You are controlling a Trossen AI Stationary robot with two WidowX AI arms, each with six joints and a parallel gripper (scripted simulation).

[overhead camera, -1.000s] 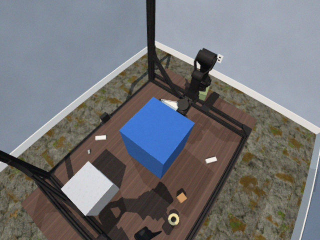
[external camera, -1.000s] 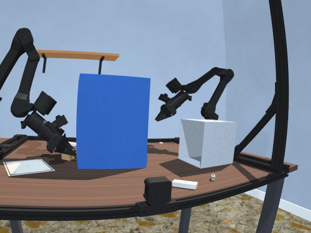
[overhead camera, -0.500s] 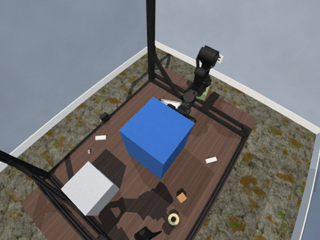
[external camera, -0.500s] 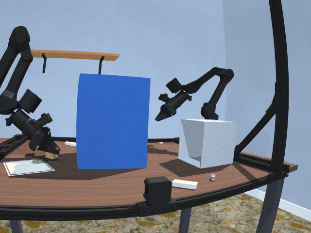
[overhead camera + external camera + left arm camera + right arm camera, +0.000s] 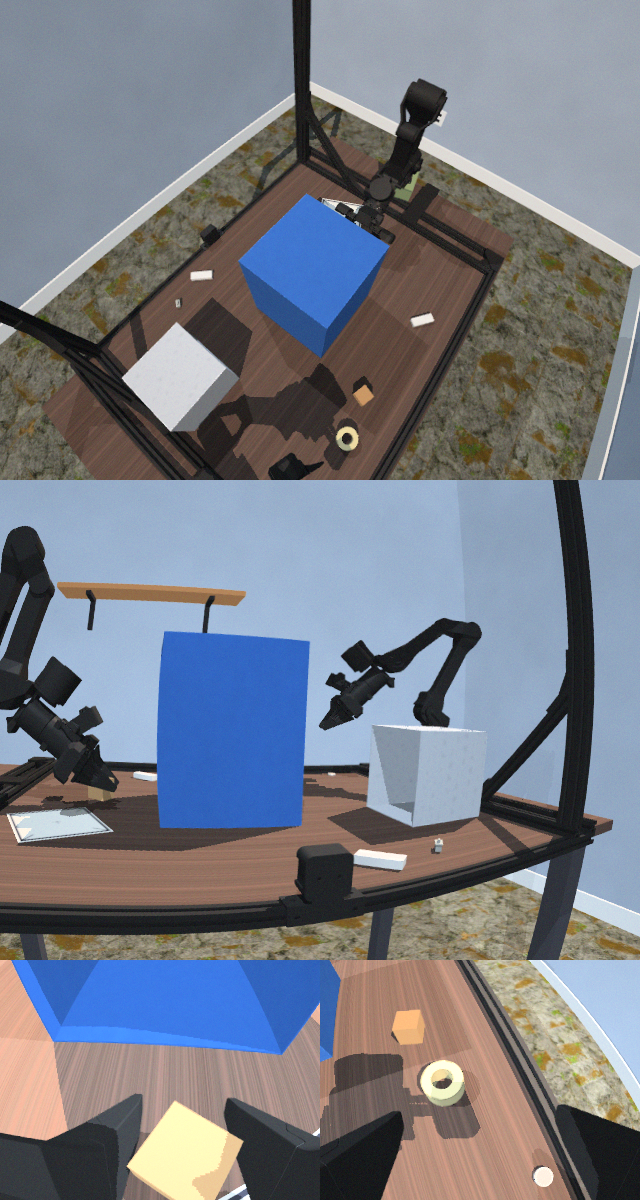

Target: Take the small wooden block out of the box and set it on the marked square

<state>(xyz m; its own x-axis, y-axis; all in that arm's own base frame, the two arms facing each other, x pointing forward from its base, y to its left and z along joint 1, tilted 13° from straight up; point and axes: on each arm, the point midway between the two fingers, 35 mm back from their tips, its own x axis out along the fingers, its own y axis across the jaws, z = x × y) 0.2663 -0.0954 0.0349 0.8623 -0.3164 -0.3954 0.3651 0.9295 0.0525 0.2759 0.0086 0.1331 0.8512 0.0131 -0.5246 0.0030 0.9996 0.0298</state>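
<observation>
My left gripper is now 80 mm past the marked square, 80 mm to the right of it and 60 mm above it.
</observation>
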